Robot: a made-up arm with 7 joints. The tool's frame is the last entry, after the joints. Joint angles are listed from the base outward. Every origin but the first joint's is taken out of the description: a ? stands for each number. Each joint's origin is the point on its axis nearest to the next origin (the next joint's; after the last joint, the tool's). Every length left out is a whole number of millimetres.
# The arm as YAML. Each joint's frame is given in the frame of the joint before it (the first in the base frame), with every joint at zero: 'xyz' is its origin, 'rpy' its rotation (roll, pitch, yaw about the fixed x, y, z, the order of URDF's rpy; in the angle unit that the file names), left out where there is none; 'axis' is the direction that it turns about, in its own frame. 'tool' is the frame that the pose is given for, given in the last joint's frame.
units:
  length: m
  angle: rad
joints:
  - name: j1
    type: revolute
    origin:
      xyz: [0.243, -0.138, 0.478]
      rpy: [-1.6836, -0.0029, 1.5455]
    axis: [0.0, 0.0, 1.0]
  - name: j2
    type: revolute
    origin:
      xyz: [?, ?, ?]
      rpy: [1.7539, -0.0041, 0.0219]
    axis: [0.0, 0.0, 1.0]
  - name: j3
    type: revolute
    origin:
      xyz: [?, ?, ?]
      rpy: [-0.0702, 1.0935, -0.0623]
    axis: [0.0, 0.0, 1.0]
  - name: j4
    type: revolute
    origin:
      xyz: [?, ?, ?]
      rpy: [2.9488, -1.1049, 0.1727]
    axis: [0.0, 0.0, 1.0]
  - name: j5
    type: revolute
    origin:
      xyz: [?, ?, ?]
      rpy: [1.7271, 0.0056, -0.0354]
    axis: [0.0, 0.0, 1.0]
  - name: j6
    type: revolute
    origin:
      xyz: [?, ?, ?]
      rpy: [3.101, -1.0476, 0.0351]
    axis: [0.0, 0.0, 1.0]
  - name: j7
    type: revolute
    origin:
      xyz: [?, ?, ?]
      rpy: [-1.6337, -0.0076, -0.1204]
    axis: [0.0, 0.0, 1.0]
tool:
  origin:
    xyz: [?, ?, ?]
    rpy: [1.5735, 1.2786, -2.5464]
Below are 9 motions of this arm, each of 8 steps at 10 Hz.
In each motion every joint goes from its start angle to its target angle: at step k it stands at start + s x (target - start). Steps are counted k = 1, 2, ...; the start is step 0. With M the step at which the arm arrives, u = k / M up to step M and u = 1 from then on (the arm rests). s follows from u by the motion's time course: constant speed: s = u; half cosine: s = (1 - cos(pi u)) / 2; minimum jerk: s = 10 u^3 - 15 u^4 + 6 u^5.
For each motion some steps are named. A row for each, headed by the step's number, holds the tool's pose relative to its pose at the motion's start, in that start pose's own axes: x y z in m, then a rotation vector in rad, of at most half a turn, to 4 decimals.
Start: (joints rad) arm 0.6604 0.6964 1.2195 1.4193 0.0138 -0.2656 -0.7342
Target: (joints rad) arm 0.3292 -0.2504 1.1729 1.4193 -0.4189 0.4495 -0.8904
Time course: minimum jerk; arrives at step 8
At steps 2, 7, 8:
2: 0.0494 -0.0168 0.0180 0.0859 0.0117 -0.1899
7: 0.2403 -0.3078 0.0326 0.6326 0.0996 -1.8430
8: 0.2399 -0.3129 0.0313 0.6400 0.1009 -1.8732

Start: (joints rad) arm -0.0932 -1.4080 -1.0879 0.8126 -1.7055 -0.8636 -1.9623
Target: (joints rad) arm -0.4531 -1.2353 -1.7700 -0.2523 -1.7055 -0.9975 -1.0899
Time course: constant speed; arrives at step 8
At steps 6, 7, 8:
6: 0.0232 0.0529 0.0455 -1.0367 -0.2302 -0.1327
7: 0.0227 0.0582 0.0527 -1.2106 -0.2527 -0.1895
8: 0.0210 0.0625 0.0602 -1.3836 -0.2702 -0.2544

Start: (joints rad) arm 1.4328 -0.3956 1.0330 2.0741 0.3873 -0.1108 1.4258
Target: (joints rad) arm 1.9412 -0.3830 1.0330 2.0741 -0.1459 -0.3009 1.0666
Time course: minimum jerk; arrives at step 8
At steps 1, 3, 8:
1: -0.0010 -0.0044 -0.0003 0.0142 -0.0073 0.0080
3: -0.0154 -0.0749 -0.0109 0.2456 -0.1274 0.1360
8: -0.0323 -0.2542 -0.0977 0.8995 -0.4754 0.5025

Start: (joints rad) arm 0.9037 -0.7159 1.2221 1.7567 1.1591 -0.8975 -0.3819
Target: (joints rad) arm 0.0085 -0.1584 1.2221 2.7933 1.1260 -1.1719 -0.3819
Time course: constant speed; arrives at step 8
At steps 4, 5, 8:
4: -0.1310 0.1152 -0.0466 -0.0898 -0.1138 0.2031
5: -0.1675 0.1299 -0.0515 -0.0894 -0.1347 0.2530
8: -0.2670 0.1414 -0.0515 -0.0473 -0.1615 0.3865

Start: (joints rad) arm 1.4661 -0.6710 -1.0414 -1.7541 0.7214 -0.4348 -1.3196
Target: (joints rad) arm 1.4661 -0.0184 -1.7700 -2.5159 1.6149 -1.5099 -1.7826
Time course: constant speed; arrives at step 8
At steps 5, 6, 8:
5: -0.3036 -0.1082 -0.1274 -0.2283 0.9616 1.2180
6: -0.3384 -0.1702 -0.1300 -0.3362 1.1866 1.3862
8: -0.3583 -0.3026 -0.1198 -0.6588 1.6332 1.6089

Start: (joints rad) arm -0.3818 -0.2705 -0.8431 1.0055 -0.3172 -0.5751 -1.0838
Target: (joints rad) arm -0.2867 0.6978 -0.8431 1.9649 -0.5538 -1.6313 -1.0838
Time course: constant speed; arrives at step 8
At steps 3, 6, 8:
3: -0.0042 -0.0185 0.0534 0.1273 -0.0366 0.1817
6: -0.0439 -0.0279 0.1077 0.1287 -0.1181 0.4512
8: -0.0887 -0.0270 0.1328 0.0498 -0.1563 0.6700

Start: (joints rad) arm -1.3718 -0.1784 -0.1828 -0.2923 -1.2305 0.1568 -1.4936
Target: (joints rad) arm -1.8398 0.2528 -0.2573 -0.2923 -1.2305 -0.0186 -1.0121
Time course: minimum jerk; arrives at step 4
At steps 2, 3, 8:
2: 0.0771 -0.0055 -0.0446 -0.3866 0.0673 -0.2200
3: 0.1296 -0.0383 -0.0772 -0.6885 0.1852 -0.4060
8: 0.1409 -0.0507 -0.0848 -0.7655 0.2256 -0.4552

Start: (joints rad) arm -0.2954 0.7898 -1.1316 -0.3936 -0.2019 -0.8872 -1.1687
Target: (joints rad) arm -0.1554 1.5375 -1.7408 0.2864 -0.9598 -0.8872 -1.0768
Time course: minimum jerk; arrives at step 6
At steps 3, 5, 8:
3: 0.0105 -0.0632 0.1055 0.6615 -0.0038 -0.1398
5: 0.0038 -0.2018 0.1611 1.3417 -0.0388 -0.3082
8: 0.0017 -0.2139 0.1622 1.3955 -0.0439 -0.3197

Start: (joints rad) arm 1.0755 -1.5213 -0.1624 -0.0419 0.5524 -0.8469 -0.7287
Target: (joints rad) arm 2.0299 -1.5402 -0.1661 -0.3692 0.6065 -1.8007 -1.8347
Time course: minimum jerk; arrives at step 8
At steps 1, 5, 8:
1: -0.0063 0.0066 0.0042 0.0215 -0.0048 0.0298
5: -0.3561 0.1276 0.1517 0.8473 0.2381 1.3200
8: -0.4918 0.0968 0.1741 0.9806 0.6080 1.7524

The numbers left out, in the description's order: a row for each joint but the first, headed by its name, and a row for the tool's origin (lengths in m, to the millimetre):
j2: -0.101 -0.043 0.0
j3: -0.04 -0.125 0.0
j4: -0.066 -0.013 0.0
j5: 0.061 0.096 0.0
j6: -0.095 -0.09 0.0
j7: -0.097 -0.076 0.0
tool: -0.054 0.021 0.0

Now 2 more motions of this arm.
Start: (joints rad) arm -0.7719 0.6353 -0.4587 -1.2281 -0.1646 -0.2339 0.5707
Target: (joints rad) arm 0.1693 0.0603 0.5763 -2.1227 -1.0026 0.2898 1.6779
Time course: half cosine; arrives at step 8
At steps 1, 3, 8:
1: 0.0236 -0.0026 -0.0068 -0.0237 0.1218 -0.0055
3: 0.1323 -0.0259 -0.1095 -0.1101 0.9648 0.1123
8: -0.0112 0.0557 -0.2597 0.4064 2.0606 1.7270

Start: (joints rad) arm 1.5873 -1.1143 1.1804 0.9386 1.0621 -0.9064 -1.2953
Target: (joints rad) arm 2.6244 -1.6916 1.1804 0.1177 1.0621 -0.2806 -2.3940
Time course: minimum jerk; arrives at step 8
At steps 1, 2, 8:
1: 0.0004 -0.0006 0.0103 0.0274 -0.0175 -0.0072
2: -0.0009 -0.0052 0.0663 0.1788 -0.1126 -0.0422
8: -0.2730 -0.1718 0.4613 1.8760 -0.9362 -0.0631

